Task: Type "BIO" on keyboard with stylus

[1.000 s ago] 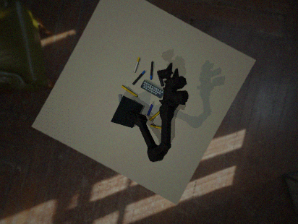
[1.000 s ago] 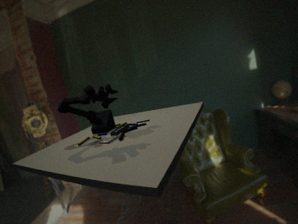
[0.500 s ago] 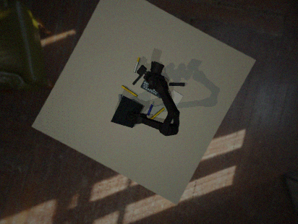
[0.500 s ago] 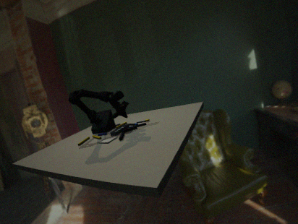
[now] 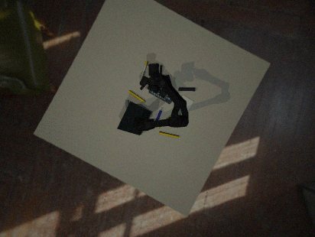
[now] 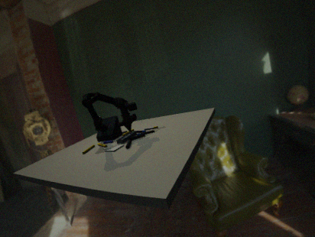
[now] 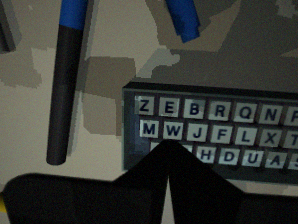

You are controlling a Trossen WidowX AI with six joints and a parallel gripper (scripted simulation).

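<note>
Right now my gripper tip is 14 cm past the blue stylus, 10 cm to the left of it and 3 cm above it. Also, from my gripper tip: white note: 25 cm to the right, 4 cm below, 1 cm behind; then grey stylus tip: 10 cm to the right, 10 cm behind, 3 cm below.
</note>
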